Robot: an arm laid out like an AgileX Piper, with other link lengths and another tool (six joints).
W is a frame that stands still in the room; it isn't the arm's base.
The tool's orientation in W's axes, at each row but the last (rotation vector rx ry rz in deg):
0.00 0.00 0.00
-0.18 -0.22 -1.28
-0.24 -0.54 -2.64
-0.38 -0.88 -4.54
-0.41 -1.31 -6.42
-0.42 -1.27 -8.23
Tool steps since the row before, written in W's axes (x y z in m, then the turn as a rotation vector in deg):
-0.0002 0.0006 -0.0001 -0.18 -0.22 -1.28
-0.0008 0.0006 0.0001 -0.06 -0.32 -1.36
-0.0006 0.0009 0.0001 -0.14 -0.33 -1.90
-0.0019 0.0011 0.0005 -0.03 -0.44 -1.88
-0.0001 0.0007 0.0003 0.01 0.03 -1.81
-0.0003 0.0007 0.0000 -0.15 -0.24 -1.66
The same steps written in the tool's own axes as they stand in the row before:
-0.0002 0.0006 -0.0001 -0.18 -0.22 -1.28
-0.0008 0.0006 0.0001 -0.06 -0.32 -1.36
-0.0006 0.0009 0.0001 -0.14 -0.33 -1.90
-0.0020 0.0009 0.0005 -0.02 -0.43 -1.88
-0.0002 0.0007 0.0003 -0.04 0.04 -1.81
-0.0004 0.0006 0.0000 -0.15 -0.25 -1.66

